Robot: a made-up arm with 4 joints. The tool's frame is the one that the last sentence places.
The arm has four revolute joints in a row. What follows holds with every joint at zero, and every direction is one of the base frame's. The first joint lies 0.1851 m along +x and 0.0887 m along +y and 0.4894 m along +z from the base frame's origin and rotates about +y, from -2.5 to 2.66 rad. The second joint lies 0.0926 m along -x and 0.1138 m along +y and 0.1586 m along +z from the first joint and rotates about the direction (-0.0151, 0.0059, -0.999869), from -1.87 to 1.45 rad. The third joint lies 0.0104 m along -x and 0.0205 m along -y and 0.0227 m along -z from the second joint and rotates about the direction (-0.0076, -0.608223, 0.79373), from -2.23 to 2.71 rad. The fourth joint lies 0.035 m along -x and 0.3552 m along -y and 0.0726 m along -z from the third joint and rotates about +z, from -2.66 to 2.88 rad. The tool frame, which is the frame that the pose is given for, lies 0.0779 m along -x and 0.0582 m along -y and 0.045 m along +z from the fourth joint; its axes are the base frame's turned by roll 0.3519, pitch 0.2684 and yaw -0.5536 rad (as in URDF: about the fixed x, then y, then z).
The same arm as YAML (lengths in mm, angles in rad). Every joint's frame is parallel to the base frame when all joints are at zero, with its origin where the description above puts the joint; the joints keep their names.
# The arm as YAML. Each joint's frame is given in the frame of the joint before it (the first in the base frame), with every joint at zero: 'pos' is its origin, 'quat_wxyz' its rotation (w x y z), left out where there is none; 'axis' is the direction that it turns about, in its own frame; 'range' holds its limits. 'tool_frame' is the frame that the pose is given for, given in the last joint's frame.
length_unit: mm
angle_unit: rad
joints:
  - joint: joint 1
    pos: [185.1, 88.7, 489.4]
    axis: [0.0, 1.0, 0.0]
    range: [-2.5, 2.66]
  - joint: joint 2
    pos: [-92.6, 113.8, 158.6]
    axis: [-0.0151, 0.0059, -0.999869]
    range: [-1.87, 1.45]
  - joint: joint 3
    pos: [-10.4, -20.5, -22.7]
    axis: [-0.0076, -0.608223, 0.79373]
    range: [-2.23, 2.71]
  - joint: joint 4
    pos: [-35.0, -355.2, -72.6]
    axis: [0.0, 0.0, 1.0]
    range: [-2.66, 2.88]
tool_frame:
  pos: [-77.9, -58.2, 45.0]
  quat_wxyz: [0.932167, 0.202866, 0.079312, -0.289169]

